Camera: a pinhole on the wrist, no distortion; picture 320 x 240 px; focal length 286.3 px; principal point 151.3 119.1 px. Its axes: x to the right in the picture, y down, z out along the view. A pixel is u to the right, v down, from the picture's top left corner.
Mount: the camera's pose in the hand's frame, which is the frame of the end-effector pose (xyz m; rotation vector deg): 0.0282 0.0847 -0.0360 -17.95 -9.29 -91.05
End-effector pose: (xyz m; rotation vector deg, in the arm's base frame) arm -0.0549 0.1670 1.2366 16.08 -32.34 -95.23
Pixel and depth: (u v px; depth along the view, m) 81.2 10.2 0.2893
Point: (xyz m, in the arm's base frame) 0.0503 0.2430 1.5473
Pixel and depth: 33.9 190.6 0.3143
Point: 0.0680 0.0500 1.5916
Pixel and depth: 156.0 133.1 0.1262
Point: -0.0019 0.1284 1.3754
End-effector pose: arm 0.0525 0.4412 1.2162 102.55 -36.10 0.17
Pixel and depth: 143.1 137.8 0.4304
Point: -0.0697 0.0335 1.3281
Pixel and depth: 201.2 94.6 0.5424
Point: -0.1433 -0.0579 1.2025
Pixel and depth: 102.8 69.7 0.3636
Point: -0.1431 0.1302 1.3483
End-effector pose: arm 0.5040 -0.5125 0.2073 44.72 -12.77 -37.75
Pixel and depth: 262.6 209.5 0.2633
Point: 0.5383 -0.7025 0.4099
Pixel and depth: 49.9 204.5 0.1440
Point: 0.6178 -0.5225 0.3841
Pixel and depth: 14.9 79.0 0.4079
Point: 0.5738 -0.4890 0.6958
